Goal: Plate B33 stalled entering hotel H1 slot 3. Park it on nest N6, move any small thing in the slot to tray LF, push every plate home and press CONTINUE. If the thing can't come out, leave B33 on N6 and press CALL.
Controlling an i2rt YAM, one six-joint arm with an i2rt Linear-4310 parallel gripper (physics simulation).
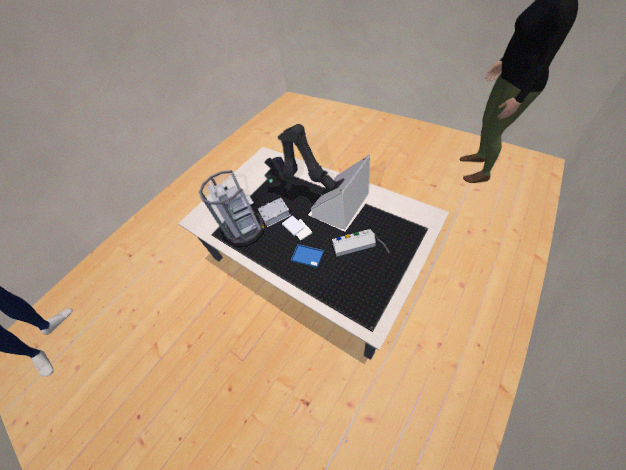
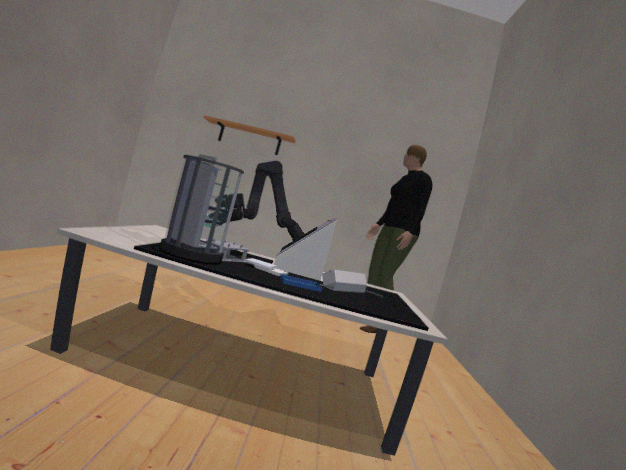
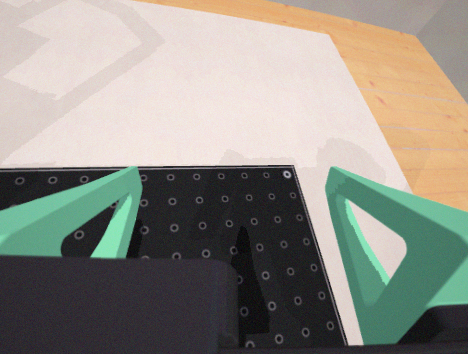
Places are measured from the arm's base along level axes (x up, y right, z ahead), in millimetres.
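Where they show: gripper, fingertip midpoint: (image 3: 233, 177); arm's base, link origin: (image 1: 333, 187) (image 2: 300, 239).
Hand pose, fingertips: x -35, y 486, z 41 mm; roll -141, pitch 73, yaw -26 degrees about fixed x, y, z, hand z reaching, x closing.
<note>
Things, the pixels of their top centre, and the offset from my fingertips. Level surfaces: height alone.
- round plate tower, top centre: (image 2: 215, 158) (image 1: 219, 182) dz +413, dx +283, dy -124 mm
- blue tray, top centre: (image 2: 301, 280) (image 1: 307, 254) dz +351, dx -98, dy -574 mm
- button box, top centre: (image 2: 347, 270) (image 1: 353, 236) dz +154, dx -31, dy -746 mm
- black perforated mat, surface height: dx -115 mm
- white table, surface height: dx -128 mm
My gripper (image 1: 271, 174) (image 2: 216, 215) (image 3: 233, 177) is open and empty, its green fingers wide apart. It hangs above the back left of the table, behind the round plate tower (image 1: 230, 218) (image 2: 200, 202). The tower is a caged column with shelves; which slot holds B33 cannot be told. A grey box-like stand (image 1: 273, 211) (image 2: 234, 251) is beside the tower, with white flat pieces (image 1: 296, 226) (image 2: 263, 264) next to it. A blue tray (image 1: 307, 254) (image 2: 301, 282) lies nearer the front. The button box (image 1: 353, 243) (image 2: 344, 281) has blue, yellow and green buttons. Labels are unreadable.
A grey wedge-shaped panel (image 1: 355, 197) (image 2: 310, 252) stands by the arm's base. A black perforated mat (image 1: 353, 288) (image 3: 187, 215) covers part of the white table (image 1: 429, 215) (image 3: 225, 100). A cable trails from the button box. One person (image 1: 530, 55) (image 2: 412, 202) stands behind the table; another's legs (image 1: 15, 308) show at left.
</note>
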